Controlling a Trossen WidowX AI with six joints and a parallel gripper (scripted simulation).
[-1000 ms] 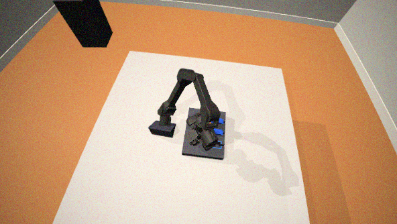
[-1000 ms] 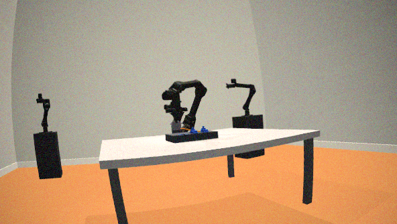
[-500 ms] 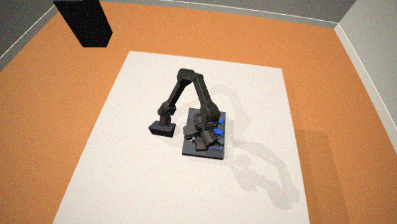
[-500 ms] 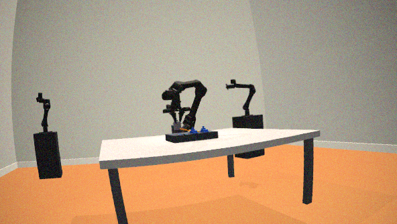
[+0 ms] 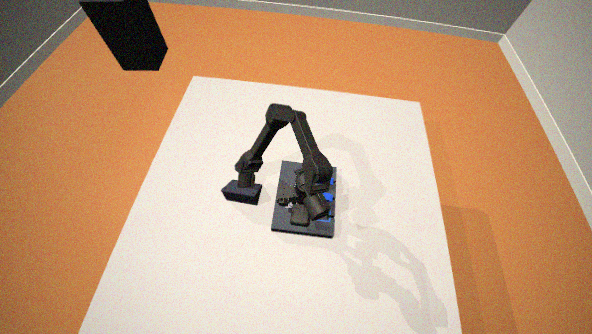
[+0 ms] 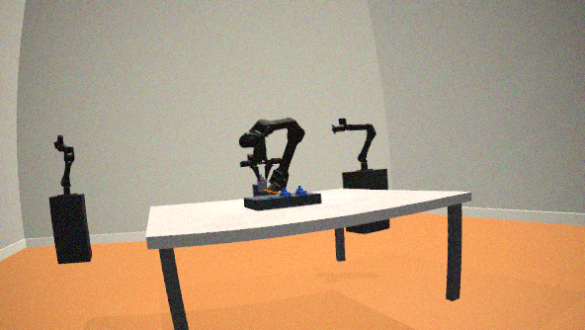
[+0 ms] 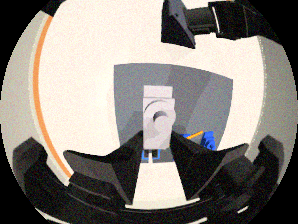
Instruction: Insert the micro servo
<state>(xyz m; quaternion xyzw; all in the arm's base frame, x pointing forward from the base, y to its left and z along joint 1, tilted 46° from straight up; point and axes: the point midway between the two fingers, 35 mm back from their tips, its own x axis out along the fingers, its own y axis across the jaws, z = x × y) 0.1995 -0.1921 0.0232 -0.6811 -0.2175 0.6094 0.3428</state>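
My gripper tip is now 10 cm above the dark grey deck, 8 cm to the right of it and 1 cm past it.
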